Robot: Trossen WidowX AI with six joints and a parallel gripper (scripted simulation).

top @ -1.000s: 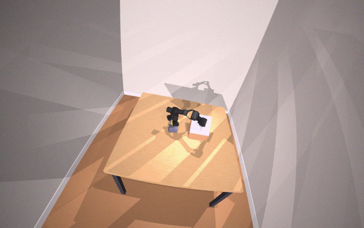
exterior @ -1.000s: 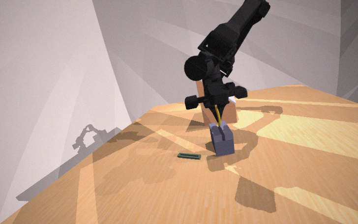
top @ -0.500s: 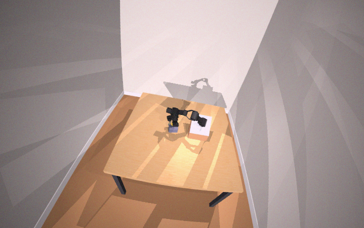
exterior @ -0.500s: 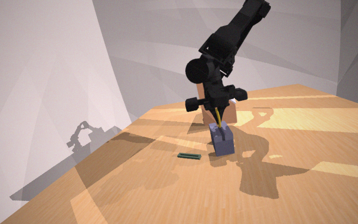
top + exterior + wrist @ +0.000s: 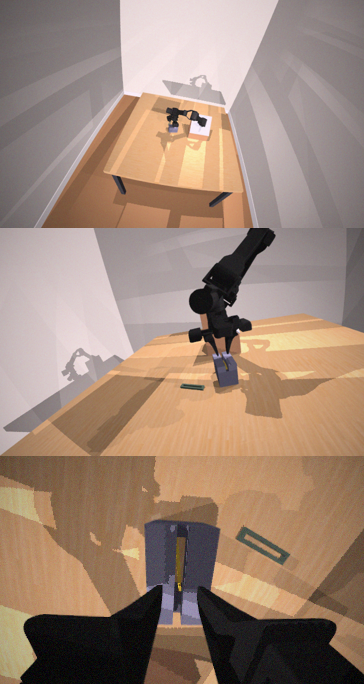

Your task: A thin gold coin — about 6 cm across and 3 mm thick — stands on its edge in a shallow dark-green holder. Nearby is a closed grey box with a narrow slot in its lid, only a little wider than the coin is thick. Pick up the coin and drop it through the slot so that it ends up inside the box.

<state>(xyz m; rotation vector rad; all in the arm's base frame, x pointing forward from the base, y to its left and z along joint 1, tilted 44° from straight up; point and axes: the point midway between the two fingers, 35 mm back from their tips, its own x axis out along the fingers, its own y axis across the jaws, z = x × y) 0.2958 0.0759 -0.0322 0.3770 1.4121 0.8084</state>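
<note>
The thin gold coin is 6 cm below my gripper tip.
</note>
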